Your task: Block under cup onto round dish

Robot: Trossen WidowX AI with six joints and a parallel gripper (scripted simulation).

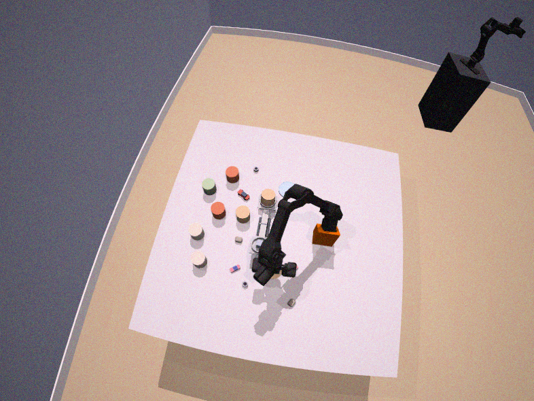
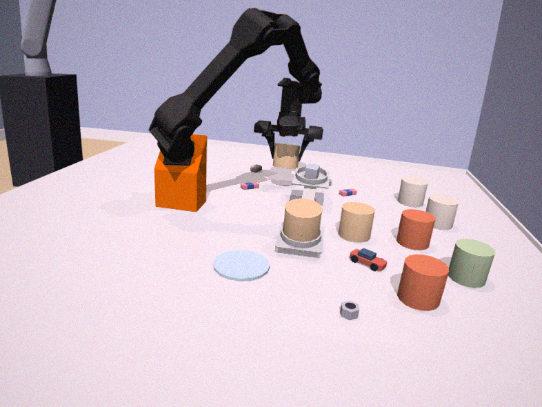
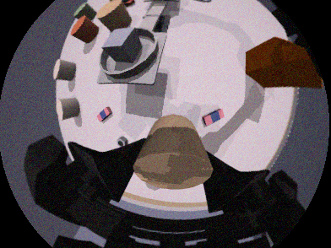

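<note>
Now: gripper tip 120 mm to the left of the grey block, 70 mm short of it and 10 mm below it. Round my gripper tip: pale blue round dish 470 mm to the right, 80 mm below, 40 mm behind; toy car 410 mm to the right, 190 mm ahead, 70 mm below; balance 240 mm to the right, 70 mm ahead, 40 mm below.
</note>
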